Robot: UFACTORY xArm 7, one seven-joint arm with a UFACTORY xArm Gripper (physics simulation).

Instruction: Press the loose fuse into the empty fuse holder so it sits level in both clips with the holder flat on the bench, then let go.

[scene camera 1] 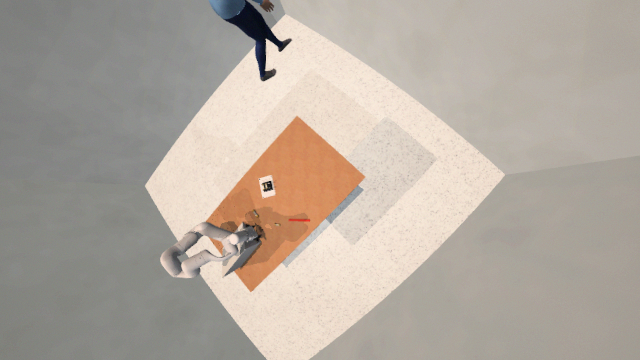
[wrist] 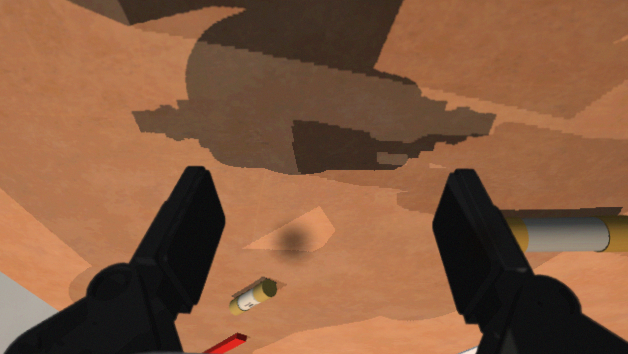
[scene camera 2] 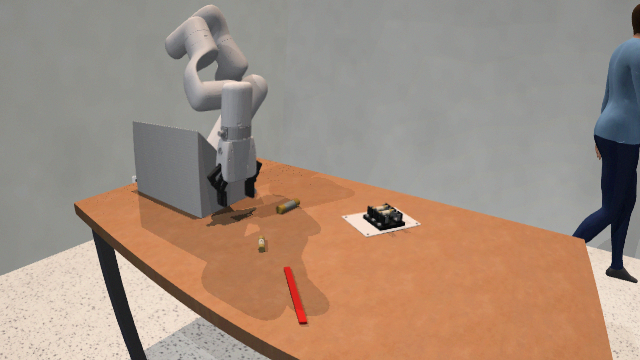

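Where they show: gripper, between the fingertips: (scene camera 1: 257, 231) (wrist: 327, 195) (scene camera 2: 236, 201); arm's base, origin of its link: (scene camera 2: 211, 164).
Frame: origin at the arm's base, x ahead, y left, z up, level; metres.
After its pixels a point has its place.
Note:
My gripper (scene camera 1: 259, 231) {x 0.161, y -0.087, z -0.048 m} (scene camera 2: 236, 200) {x 0.161, y -0.087, z -0.048 m} (wrist: 327, 195) {x 0.161, y -0.087, z -0.048 m} is open and empty above the bench, beside the grey box. A small fuse (scene camera 1: 277, 224) {x 0.306, y -0.183, z -0.080 m} (scene camera 2: 261, 244) {x 0.311, y -0.198, z -0.075 m} (wrist: 253, 297) {x 0.292, y -0.177, z -0.078 m} with brass-coloured ends and a white label lies on the bench, low between the fingers in the wrist view but well below them. A larger fuse (scene camera 1: 256, 213) {x 0.256, y 0.019, z -0.076 m} (scene camera 2: 288, 205) {x 0.253, y 0.017, z -0.074 m} (wrist: 567, 234) {x 0.239, y 0.028, z -0.074 m} with a grey middle lies behind the right finger in the wrist view. The black fuse holder block (scene camera 1: 267, 186) {x 0.494, y 0.078, z -0.078 m} (scene camera 2: 384, 216) {x 0.500, y 0.054, z -0.061 m} stands on a white plate (scene camera 1: 268, 194) {x 0.444, y 0.034, z -0.088 m} (scene camera 2: 355, 224) {x 0.435, y 0.030, z -0.088 m}. Pale fuses show in it; its empty clips cannot be made out.
A tall grey box with a slanted side (scene camera 1: 243, 257) {x -0.042, y -0.147, z 0.032 m} (scene camera 2: 167, 167) {x -0.041, y -0.147, z 0.021 m} stands close beside the gripper. A red bar (scene camera 1: 299, 220) {x 0.449, y -0.306, z -0.084 m} (scene camera 2: 295, 295) {x 0.456, y -0.312, z -0.084 m} (wrist: 227, 344) {x 0.406, y -0.256, z -0.084 m} lies near the bench's long edge. A person (scene camera 1: 252, 25) (scene camera 2: 620, 100) is beyond the bench (scene camera 1: 310, 160) {x 0.877, y -0.087, z -0.089 m} (scene camera 2: 450, 280) {x 0.708, y -0.127, z -0.090 m}.

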